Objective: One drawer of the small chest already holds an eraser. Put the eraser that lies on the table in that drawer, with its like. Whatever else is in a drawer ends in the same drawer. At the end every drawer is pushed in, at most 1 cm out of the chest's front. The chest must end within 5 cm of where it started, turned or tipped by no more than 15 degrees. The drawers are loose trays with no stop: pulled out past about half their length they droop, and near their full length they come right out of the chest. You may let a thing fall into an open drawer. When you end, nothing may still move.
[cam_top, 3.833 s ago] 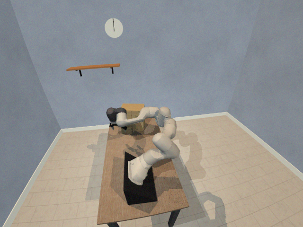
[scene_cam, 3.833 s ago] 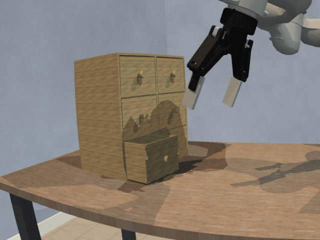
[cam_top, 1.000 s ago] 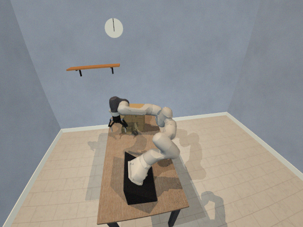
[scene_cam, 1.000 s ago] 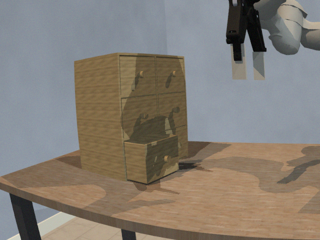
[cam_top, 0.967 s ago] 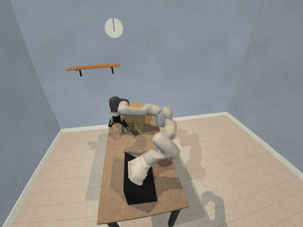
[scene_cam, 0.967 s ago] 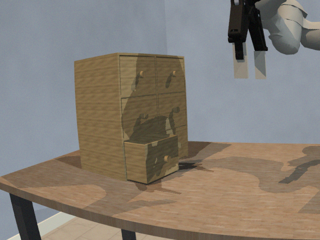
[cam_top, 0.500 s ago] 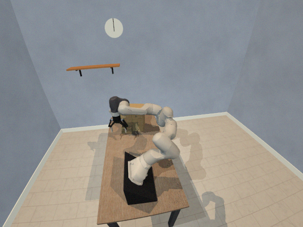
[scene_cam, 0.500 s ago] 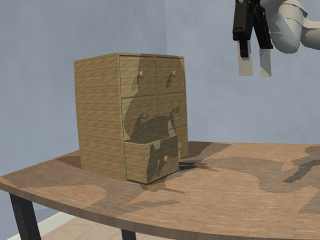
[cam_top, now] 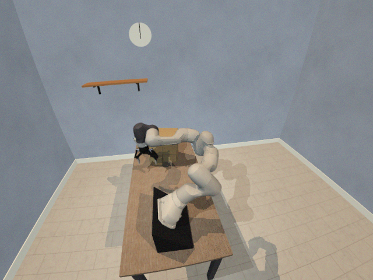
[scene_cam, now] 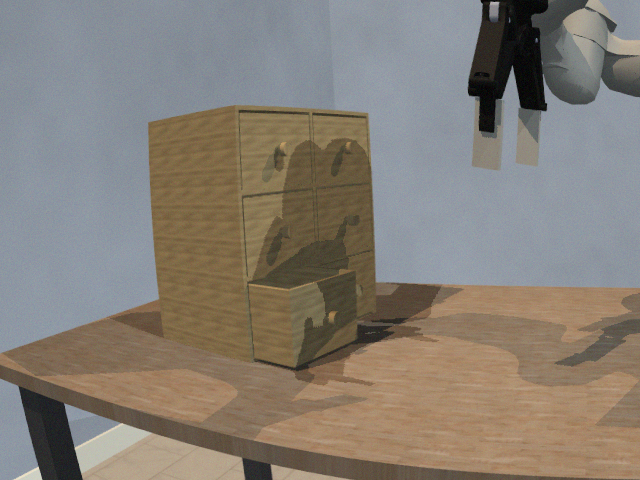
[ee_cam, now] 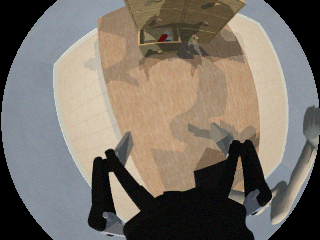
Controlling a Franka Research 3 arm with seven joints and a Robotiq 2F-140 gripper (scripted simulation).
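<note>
The blue eraser is 300 mm ahead of my hand, 60 mm to the right of it and 230 mm below it.
</note>
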